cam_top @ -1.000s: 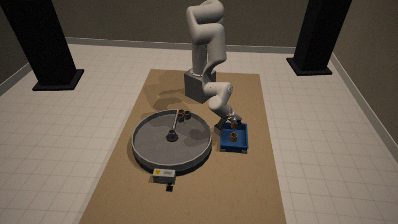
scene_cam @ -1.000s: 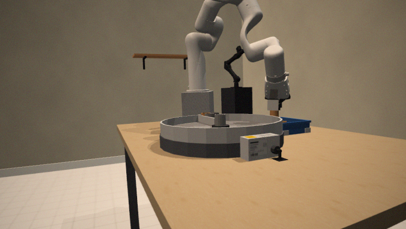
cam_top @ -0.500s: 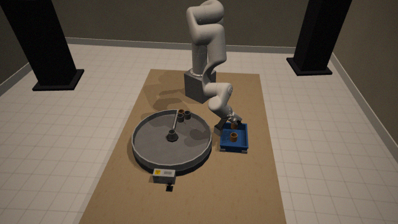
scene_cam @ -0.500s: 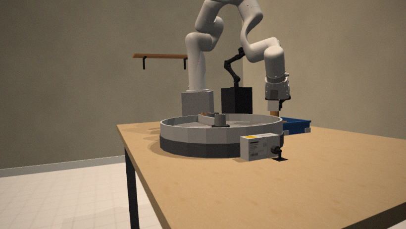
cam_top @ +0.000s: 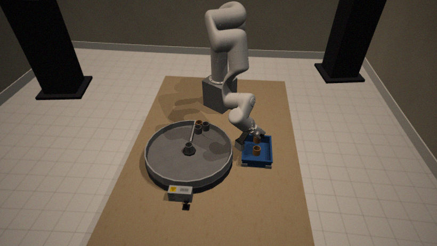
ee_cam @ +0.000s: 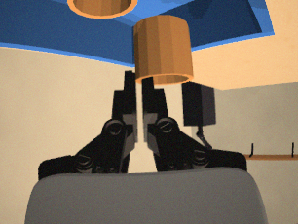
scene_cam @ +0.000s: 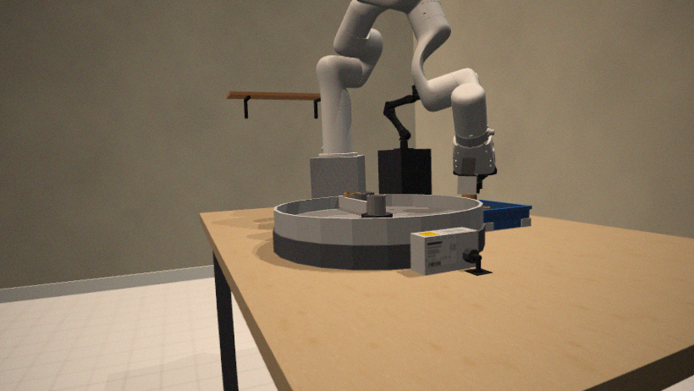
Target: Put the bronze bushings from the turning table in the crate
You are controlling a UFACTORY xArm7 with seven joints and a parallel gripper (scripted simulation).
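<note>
Right now my hand is 3 cm short of the blue crate, 2 cm to the left of it and 7 cm above it. Round my hand: grey turning table: 5 cm ahead, 35 cm to the right, 5 cm below.
</note>
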